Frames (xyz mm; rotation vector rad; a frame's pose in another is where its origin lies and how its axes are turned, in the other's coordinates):
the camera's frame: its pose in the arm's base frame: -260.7 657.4 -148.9 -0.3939 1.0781 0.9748
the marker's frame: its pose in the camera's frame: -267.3 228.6 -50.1 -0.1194 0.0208 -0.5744
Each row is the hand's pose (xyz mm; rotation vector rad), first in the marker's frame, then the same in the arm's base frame.
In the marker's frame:
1: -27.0 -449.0 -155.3 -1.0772 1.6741 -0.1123
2: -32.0 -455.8 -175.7 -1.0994 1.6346 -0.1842
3: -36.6 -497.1 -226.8 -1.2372 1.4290 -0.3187
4: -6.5 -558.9 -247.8 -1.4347 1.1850 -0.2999
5: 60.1 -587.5 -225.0 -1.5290 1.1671 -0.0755
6: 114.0 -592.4 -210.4 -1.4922 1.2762 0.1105
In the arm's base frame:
1: -293.7 217.4 228.7 -2.3516 2.0619 0.0738
2: -301.5 196.8 226.7 -2.3902 1.9721 0.0311
3: -300.1 131.0 224.5 -2.5207 1.6446 0.0705
4: -251.1 79.4 214.6 -2.6366 1.3419 0.3095
5: -183.5 86.4 180.6 -2.6543 1.4103 0.6014
6: -143.0 100.5 144.5 2.5734 -1.6301 -0.7278

